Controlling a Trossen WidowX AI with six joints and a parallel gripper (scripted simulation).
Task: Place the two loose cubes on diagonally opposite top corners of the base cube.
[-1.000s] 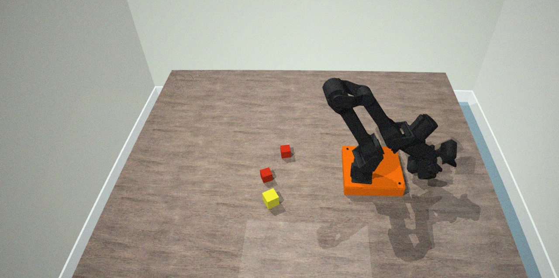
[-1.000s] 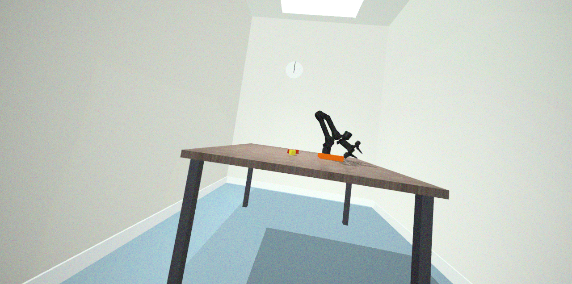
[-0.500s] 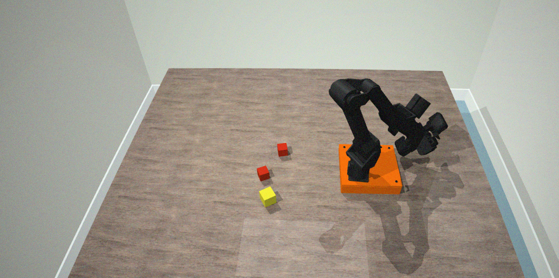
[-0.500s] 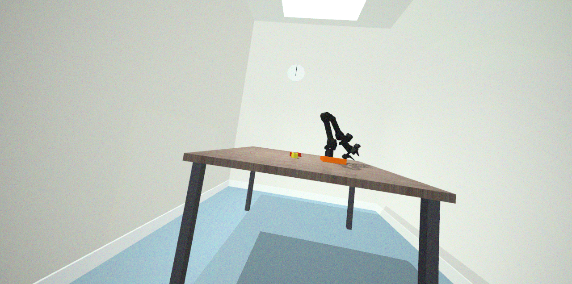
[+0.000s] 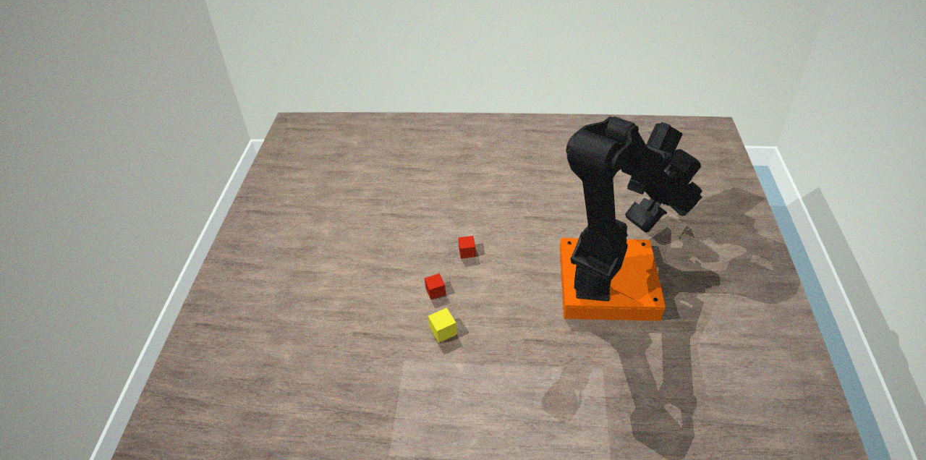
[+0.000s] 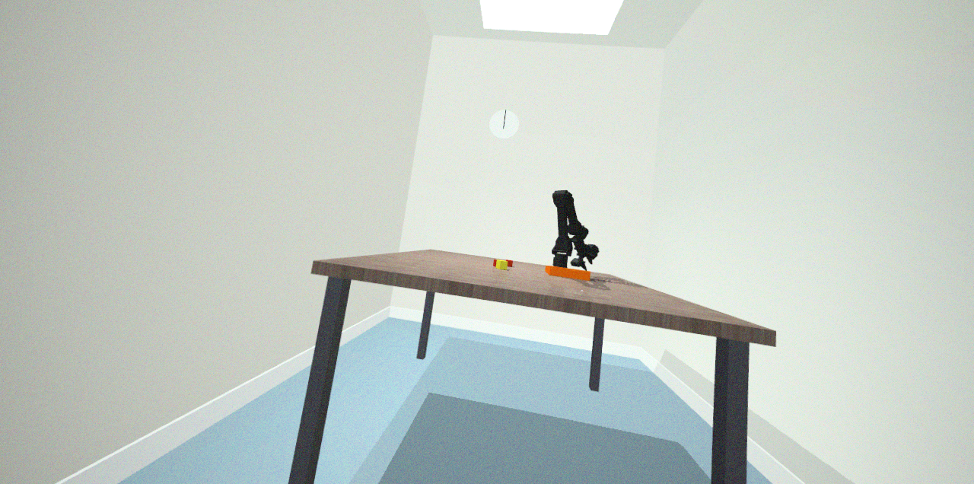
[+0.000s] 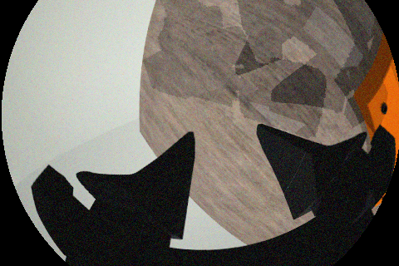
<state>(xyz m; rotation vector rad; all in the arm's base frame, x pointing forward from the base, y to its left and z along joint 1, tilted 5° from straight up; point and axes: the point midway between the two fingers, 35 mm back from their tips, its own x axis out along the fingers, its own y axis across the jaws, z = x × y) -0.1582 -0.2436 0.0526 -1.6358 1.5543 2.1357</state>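
The yellow base cube is 450 mm ahead of my gripper tip, 380 mm to the left of it and 30 mm below it.
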